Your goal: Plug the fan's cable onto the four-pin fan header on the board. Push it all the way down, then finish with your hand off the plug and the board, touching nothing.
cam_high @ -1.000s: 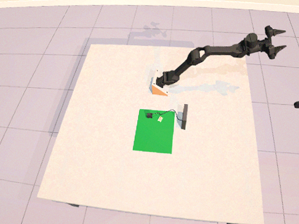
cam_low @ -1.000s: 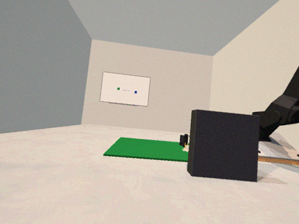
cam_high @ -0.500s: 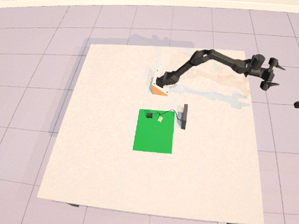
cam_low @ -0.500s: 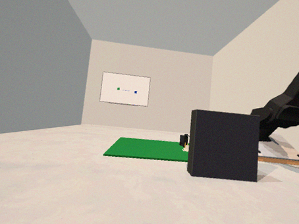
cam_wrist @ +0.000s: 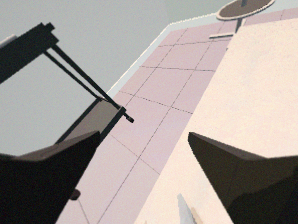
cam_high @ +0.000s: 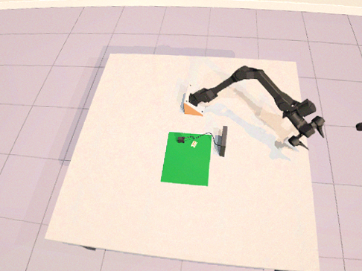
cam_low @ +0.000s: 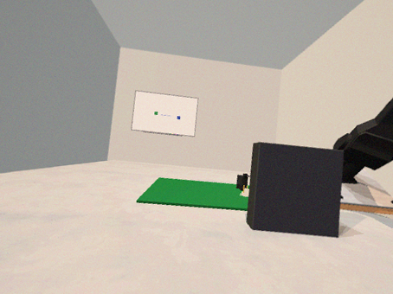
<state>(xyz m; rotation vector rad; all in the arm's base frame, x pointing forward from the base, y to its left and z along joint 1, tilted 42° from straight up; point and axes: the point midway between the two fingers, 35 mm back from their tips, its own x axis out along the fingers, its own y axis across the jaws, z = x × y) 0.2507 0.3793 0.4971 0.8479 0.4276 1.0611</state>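
My gripper tip is 67 cm to the left of the black plug, 15 cm above it and 3 cm past it. Also, from my gripper tip: green board (63 cm to the right, 18 cm below, 7 cm ahead); dark fan (45 cm to the right, 11 cm below, 2 cm behind); cream four-pin header (60 cm to the right, 17 cm below, 2 cm behind).
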